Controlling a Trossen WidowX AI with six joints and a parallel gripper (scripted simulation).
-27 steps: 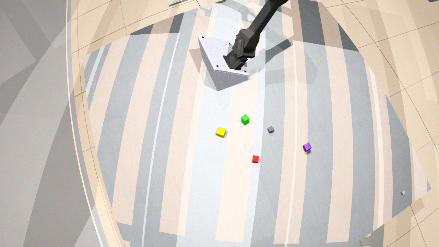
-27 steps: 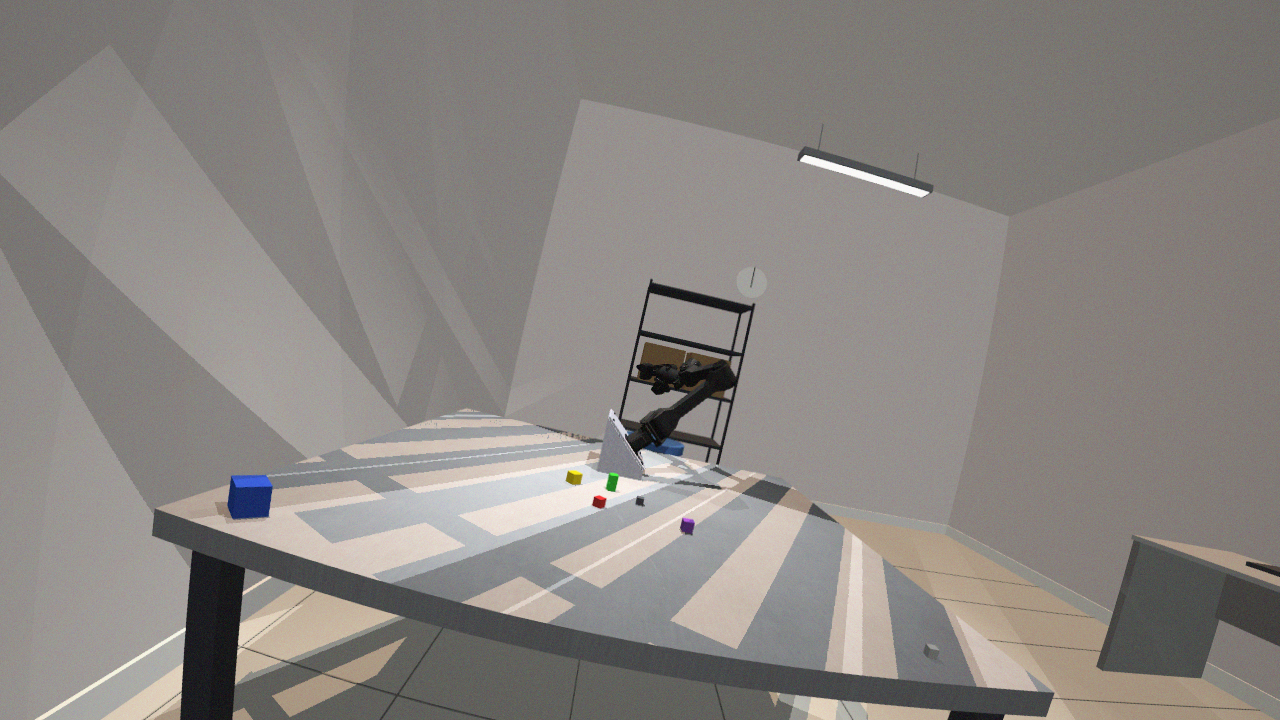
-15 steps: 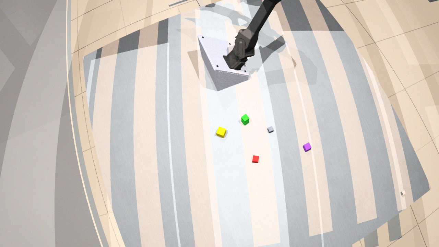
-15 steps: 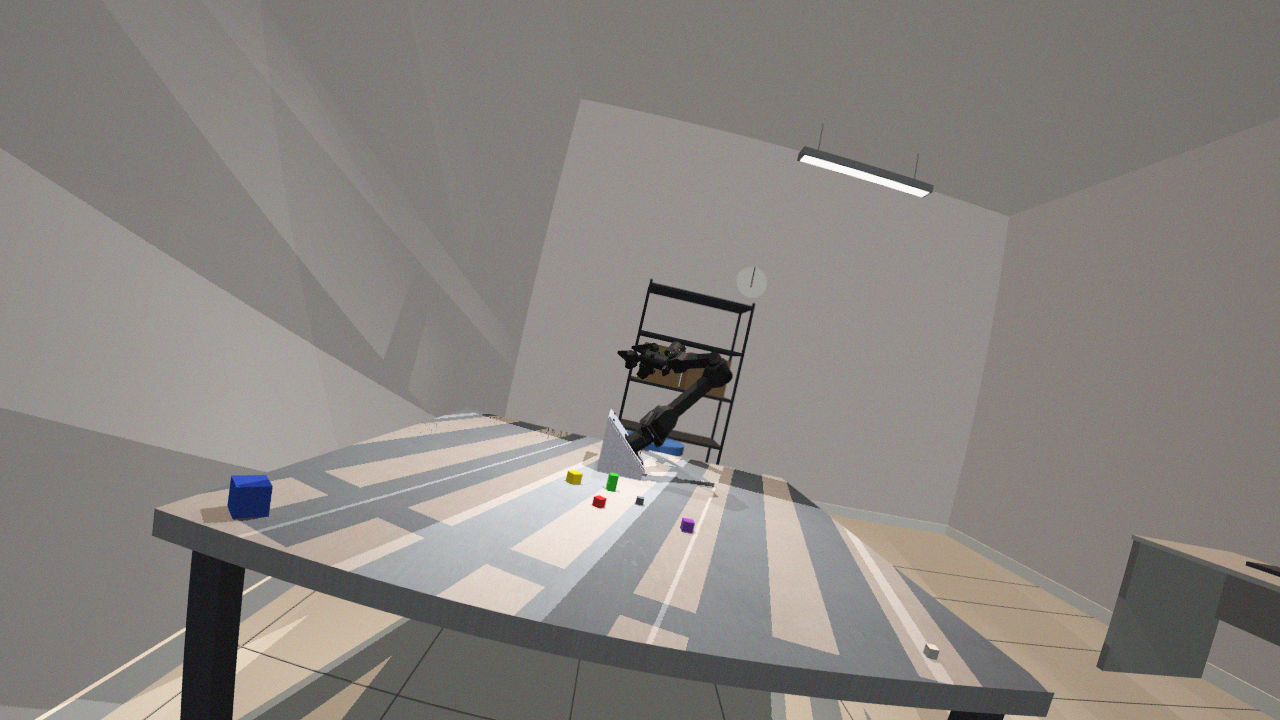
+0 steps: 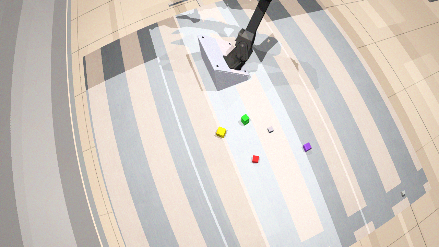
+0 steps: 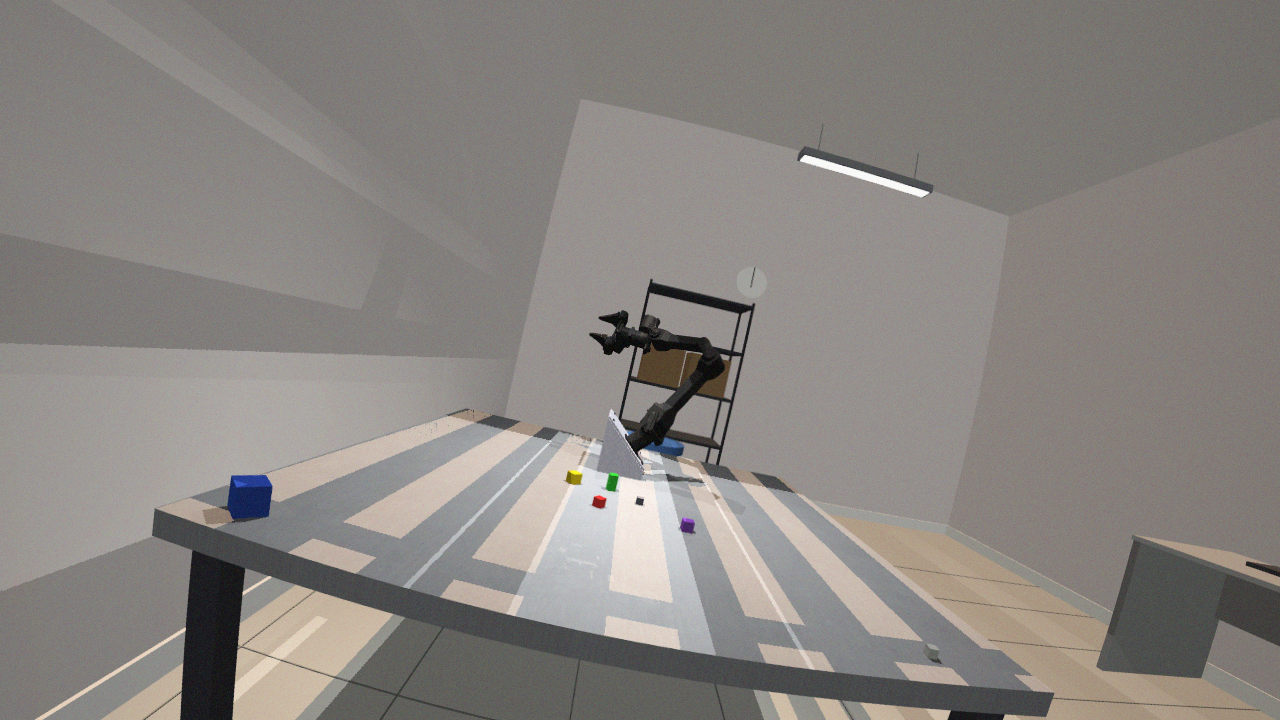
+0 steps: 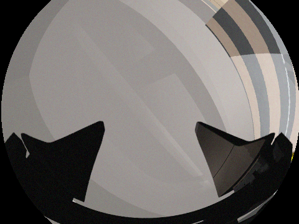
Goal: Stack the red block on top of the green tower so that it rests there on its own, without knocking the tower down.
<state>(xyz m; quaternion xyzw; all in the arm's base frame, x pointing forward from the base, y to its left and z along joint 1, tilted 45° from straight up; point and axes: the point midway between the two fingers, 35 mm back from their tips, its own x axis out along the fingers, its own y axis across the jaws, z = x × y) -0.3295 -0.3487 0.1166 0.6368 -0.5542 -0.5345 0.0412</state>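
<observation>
The red block is 680 mm ahead of my gripper tip, 130 mm to the left of it and 420 mm below it. Also, from my gripper tip: yellow cube: 540 mm ahead, 60 mm to the left, 410 mm below; then purple cube: 730 mm ahead, 330 mm to the left, 410 mm below; then blue cube: 1090 mm ahead, 390 mm to the right, 400 mm below.
</observation>
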